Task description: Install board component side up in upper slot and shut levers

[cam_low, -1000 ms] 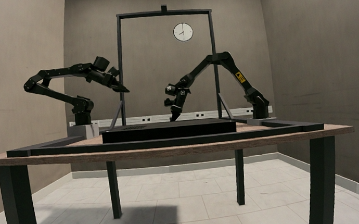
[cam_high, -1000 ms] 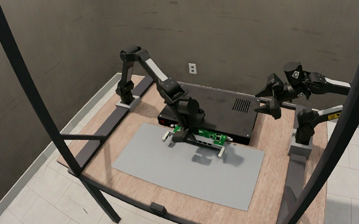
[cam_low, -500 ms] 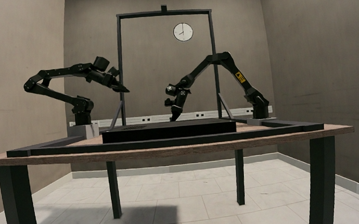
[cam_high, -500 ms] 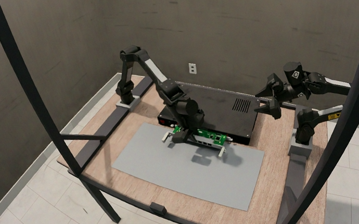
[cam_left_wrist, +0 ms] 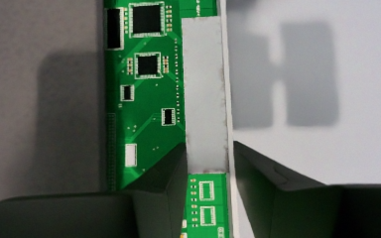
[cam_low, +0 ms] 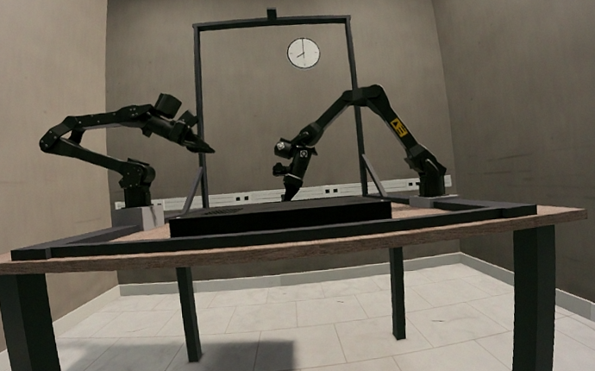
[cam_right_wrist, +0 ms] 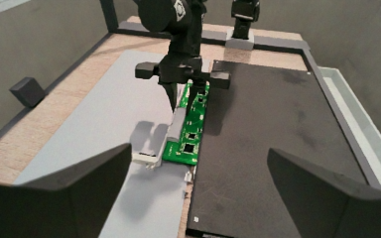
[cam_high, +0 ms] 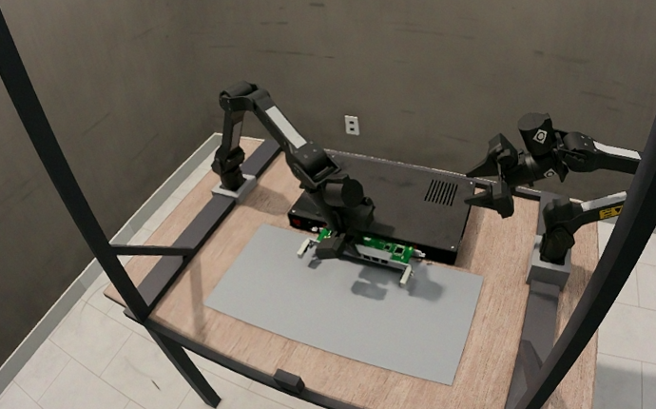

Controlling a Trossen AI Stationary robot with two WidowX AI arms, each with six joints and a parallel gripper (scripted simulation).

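Now: left hand 110 mm past the grey mat, 20 mm to the left of it and 70 mm above it. Round my left hand: black enclosure 160 mm ahead, 10 mm to the right, 30 mm below; then green board 10 mm to the right, 30 mm below.
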